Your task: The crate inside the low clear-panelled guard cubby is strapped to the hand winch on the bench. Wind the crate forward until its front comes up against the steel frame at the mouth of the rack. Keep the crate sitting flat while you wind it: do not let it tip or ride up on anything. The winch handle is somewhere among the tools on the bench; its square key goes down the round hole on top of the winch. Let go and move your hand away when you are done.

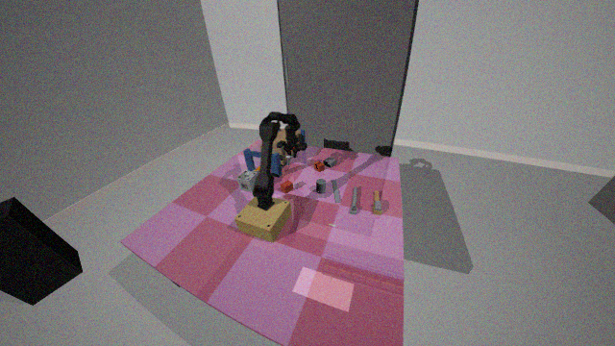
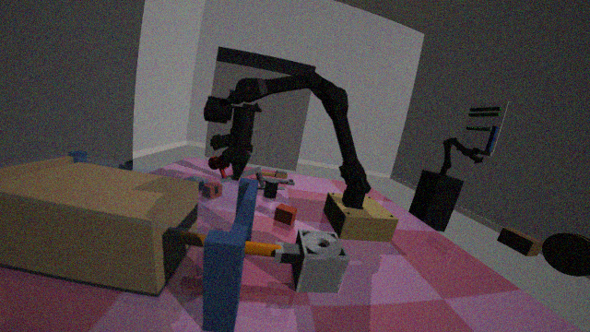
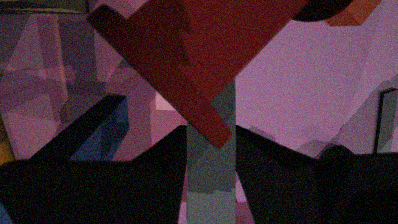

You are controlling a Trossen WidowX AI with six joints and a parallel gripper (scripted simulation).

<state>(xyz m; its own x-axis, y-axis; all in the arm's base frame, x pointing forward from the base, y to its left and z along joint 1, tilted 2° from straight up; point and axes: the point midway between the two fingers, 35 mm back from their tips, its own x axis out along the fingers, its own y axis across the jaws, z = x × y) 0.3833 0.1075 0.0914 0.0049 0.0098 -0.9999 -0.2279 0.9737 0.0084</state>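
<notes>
Right now my gripper tip is 50 mm short of the red knob, 30 mm below it and 10 mm to the right of it. From my gripper tip the other things lie so: red-knobbed winch handle 20 mm above; then grey block 230 mm ahead, 160 mm to the right, 110 mm below; then blue steel frame 200 mm to the left, 100 mm behind, 20 mm below.
</notes>
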